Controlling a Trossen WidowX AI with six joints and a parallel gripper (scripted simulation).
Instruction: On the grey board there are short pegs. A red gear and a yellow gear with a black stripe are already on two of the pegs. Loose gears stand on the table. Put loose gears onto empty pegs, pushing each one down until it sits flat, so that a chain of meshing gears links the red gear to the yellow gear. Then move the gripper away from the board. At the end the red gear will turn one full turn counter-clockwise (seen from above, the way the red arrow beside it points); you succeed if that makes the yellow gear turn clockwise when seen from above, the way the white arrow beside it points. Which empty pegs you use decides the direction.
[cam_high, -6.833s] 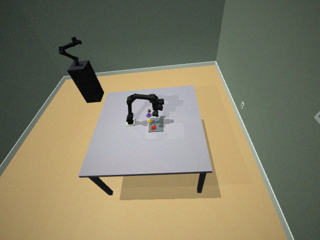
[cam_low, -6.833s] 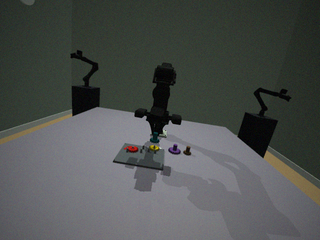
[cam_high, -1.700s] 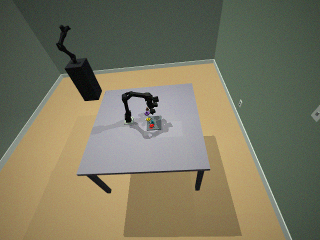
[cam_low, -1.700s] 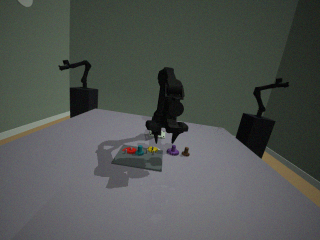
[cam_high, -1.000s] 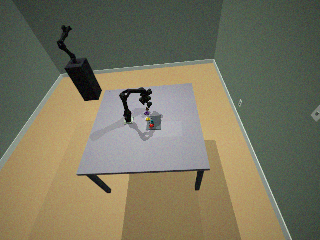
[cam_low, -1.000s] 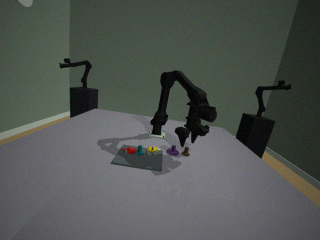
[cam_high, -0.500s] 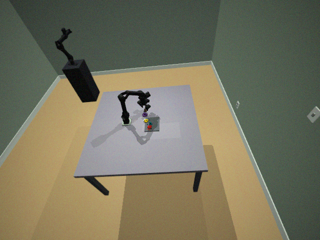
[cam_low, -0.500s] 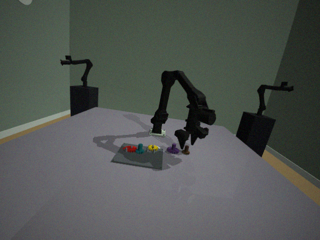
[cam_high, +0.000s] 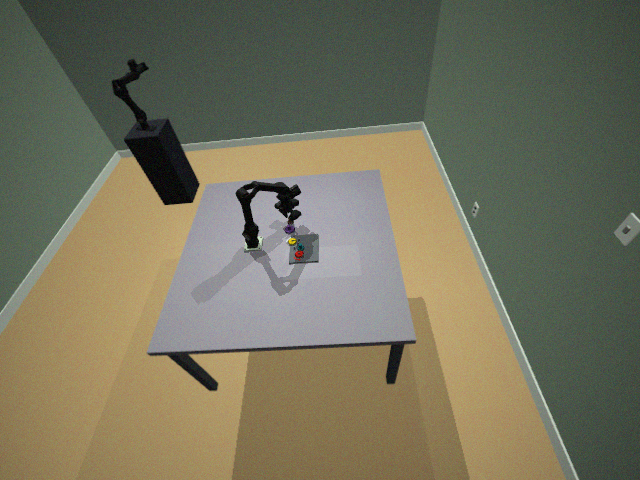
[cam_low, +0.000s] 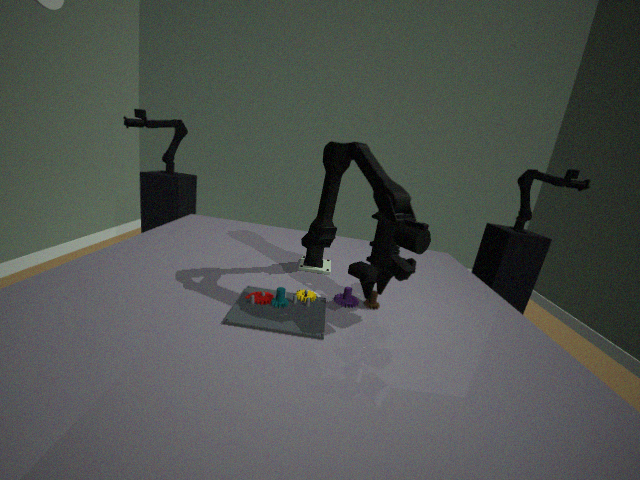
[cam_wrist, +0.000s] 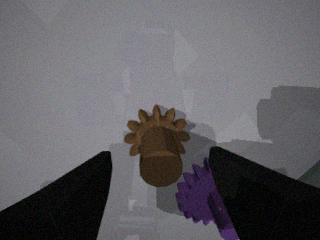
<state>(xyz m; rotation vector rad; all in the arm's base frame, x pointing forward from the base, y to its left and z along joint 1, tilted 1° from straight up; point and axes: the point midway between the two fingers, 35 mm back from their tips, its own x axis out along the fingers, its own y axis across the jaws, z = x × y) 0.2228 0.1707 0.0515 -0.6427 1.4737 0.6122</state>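
Right now my gripper tip is 70 mm short of the teal gear and 230 mm to the left of it. The rest, counted from my gripper tip: white arrow (10 mm behind, 150 mm to the right, 20 mm below); then purple gear (70 mm to the right, 10 mm below); then brown gear (10 mm below).
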